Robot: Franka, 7 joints.
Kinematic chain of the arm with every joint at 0, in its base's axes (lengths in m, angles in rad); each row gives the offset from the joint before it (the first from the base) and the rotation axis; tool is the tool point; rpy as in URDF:
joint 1: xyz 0 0 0.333 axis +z
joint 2: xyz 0 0 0 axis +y
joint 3: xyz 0 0 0.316 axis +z
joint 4: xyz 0.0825 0 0 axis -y
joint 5: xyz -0.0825 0 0.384 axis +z
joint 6: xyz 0 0 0 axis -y
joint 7: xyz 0.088 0 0 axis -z
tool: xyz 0 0 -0.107 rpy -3.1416 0 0
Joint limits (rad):
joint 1: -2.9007..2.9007
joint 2: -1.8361..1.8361
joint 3: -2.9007..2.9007
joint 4: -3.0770..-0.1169
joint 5: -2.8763..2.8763
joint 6: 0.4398..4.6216
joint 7: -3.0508..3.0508
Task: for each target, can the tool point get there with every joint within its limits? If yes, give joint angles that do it. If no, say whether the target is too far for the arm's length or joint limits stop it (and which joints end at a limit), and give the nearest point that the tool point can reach.
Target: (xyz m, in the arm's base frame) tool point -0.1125 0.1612 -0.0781
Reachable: yes | joints 1.4260 1.2918 0.5693 -2.4748 1.4299 3.5331 -2.1776
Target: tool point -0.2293 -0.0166 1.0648
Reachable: yes | joints -1.3515 -0.0872 -0.8379 -0.5407 1.2709 3.8240 -1.9389
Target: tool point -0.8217 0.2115 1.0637
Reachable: no: too far | nearest point -0.6295 0.1620 0.8928 | short by 0.262 m
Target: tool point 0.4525 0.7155 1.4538
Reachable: no: too far | nearest point 0.2764 0.4370 1.0176 | short by 0.547 m
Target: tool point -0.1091 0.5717 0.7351
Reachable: yes | joints 2.0590 0.5776 -0.9117 -0.5010 0.7026 0.8726 -0.0246
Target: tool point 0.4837 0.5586 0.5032
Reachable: yes | joints 0.1396 0.6799 0.9949 -1.5099 0.1640 2.8518 -1.0143
